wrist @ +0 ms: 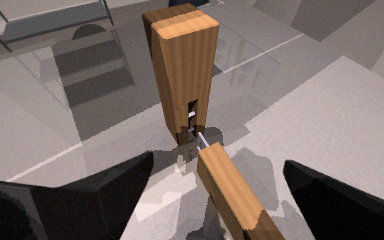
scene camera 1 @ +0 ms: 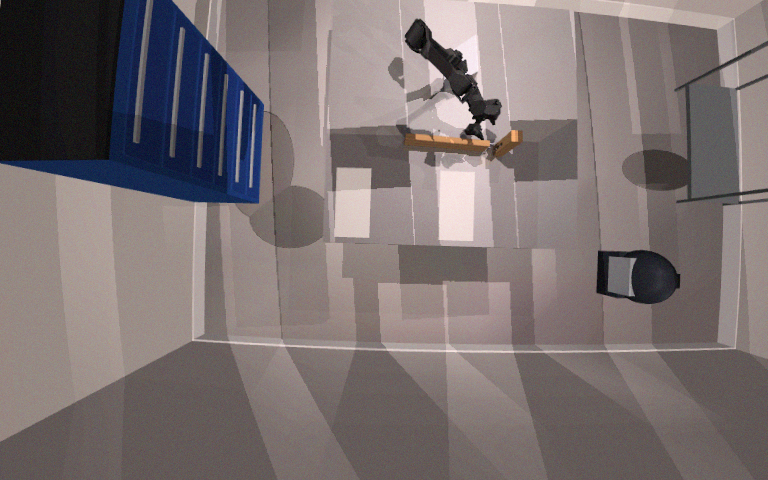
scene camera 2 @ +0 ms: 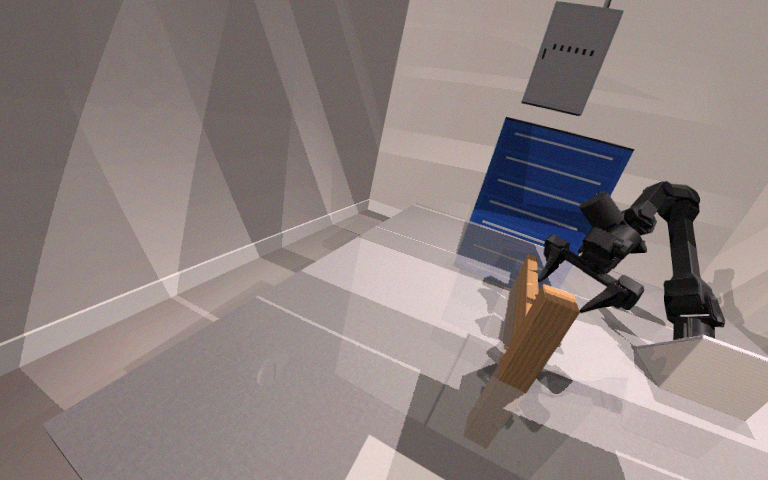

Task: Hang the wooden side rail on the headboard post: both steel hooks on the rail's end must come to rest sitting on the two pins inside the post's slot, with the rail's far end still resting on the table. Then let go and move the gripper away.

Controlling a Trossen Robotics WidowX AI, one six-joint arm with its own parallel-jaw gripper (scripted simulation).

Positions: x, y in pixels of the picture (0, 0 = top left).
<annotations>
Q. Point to a wooden side rail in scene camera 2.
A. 528, 288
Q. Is my gripper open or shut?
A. Open.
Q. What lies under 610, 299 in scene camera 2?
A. My gripper.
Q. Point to a headboard post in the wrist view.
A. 182, 48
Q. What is my gripper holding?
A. Nothing.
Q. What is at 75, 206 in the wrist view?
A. My gripper.
</annotations>
